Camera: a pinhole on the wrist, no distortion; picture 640 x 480 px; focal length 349.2 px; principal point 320.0 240.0 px. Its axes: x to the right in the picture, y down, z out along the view. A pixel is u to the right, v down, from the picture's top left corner.
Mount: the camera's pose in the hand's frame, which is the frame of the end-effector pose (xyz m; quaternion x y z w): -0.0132 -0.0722 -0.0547 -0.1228 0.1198 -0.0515 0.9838
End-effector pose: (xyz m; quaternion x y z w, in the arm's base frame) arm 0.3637 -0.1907 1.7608 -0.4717 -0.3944 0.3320 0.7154
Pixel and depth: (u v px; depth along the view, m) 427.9 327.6 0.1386
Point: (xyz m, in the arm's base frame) 0.3452 -0.1161 1.8028
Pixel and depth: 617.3 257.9 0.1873
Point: 0.3827 -0.0106 1.8667
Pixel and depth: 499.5 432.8 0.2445
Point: 0.3381 0.0400 1.7418
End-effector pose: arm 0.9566 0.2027 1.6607 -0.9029 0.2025 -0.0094 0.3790
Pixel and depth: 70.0 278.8 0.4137
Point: 0.8077 0.4729 1.3371
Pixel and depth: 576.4 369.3 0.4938
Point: 1.3778 0.1116 1.2777
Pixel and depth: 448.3 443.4 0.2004
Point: 1.0506 0.1708 1.5295
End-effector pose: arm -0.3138 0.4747 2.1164 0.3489 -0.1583 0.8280 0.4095
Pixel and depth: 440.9 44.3 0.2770
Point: -0.1363 0.5348 2.3676
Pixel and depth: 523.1 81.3 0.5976
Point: -0.0890 0.6066 2.7827
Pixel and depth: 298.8 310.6 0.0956
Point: -0.2779 0.4799 2.1425
